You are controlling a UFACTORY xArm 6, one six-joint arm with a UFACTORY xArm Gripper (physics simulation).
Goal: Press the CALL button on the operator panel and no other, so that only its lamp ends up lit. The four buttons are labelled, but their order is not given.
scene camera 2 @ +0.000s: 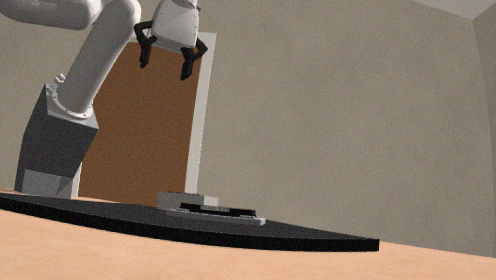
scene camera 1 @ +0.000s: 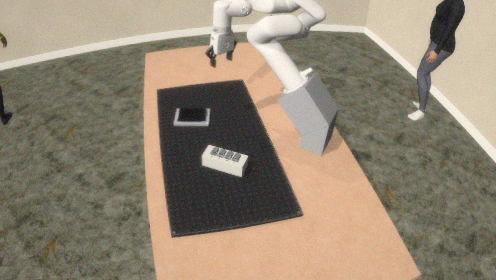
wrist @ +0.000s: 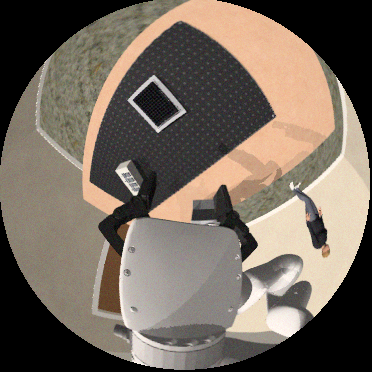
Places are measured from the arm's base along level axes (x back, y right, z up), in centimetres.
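Pixels of known places: gripper, fingertip midpoint: [scene camera 2: 164,72] [scene camera 1: 221,63] [wrist: 187,185]; arm's base, origin of the base link: [scene camera 2: 71,105] [scene camera 1: 296,85].
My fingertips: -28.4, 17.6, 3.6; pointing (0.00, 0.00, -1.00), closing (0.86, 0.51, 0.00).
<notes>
Ahead of a thing's pixels: the offset from my fingertips to its top centre, as dx, dy, dz. "pt": to the spot under its first point.
The operator panel @(-4.7, -33.7, -21.7) [scene camera 1: 223,164] [scene camera 2: 172,200] [wrist: 124,173] is a white box on the black mat [scene camera 1: 220,210] [scene camera 2: 125,222] [wrist: 215,90]. Four grey buttons @(pt -3.7, -33.3, -21.9) [scene camera 1: 225,154] [wrist: 131,180] stand in a row on its top. Their labels are too small to read, so I cannot tell which is CALL, and no lit lamp can be made out. My gripper [scene camera 1: 221,60] [scene camera 2: 165,72] [wrist: 187,185] is open and empty. It hangs high above the table, beyond the mat's far end in scene camera 1 and well away from the panel.
A grey-white framed tray with a dark grid inside [scene camera 1: 191,124] [scene camera 2: 225,218] [wrist: 172,120] lies on the mat beside the panel. The grey robot base [scene camera 1: 310,112] [scene camera 2: 55,145] stands at the table's side. A person [scene camera 1: 442,40] [wrist: 315,222] stands on the floor beyond the table.
</notes>
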